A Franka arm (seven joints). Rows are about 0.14 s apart.
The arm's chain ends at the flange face. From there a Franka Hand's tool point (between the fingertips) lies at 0.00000 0.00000 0.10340 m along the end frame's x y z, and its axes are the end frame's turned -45 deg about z.
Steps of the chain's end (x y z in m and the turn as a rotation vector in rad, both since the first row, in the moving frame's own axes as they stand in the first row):
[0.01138 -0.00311 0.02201 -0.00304 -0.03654 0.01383]
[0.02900 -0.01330 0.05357 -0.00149 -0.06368 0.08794]
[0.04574 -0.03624 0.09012 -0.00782 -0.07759 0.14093]
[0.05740 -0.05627 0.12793 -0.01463 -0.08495 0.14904]
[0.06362 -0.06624 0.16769 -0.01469 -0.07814 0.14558]
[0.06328 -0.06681 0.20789 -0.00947 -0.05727 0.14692]
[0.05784 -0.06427 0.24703 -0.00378 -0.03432 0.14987]
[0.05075 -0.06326 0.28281 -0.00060 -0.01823 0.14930]
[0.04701 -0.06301 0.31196 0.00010 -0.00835 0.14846]
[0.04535 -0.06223 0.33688 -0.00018 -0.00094 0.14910]
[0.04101 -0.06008 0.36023 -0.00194 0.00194 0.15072]
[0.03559 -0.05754 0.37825 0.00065 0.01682 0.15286]
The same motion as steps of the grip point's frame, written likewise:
[0.00737 0.00338 0.02194 0.02369 -0.02799 0.01383]
[0.02535 0.00635 0.05336 0.04397 -0.04608 0.08794]
[0.05211 0.00120 0.08981 0.04933 -0.06039 0.14093]
[0.07351 -0.00486 0.12755 0.04972 -0.07041 0.14904]
[0.08541 -0.00696 0.16736 0.04487 -0.06564 0.14558]
[0.08738 -0.00633 0.20772 0.03380 -0.04719 0.14692]
[0.08374 -0.00698 0.24697 0.02160 -0.02694 0.14987]
[0.07934 -0.01023 0.28279 0.01247 -0.01331 0.14930]
[0.07724 -0.01197 0.31196 0.00598 -0.00583 0.14846]
[0.07599 -0.01200 0.33688 0.00054 -0.00079 0.14910]
[0.07146 -0.01320 0.36023 -0.00274 0.00000 0.15072]
[0.06703 -0.01425 0.37824 -0.01143 0.01235 0.15286]

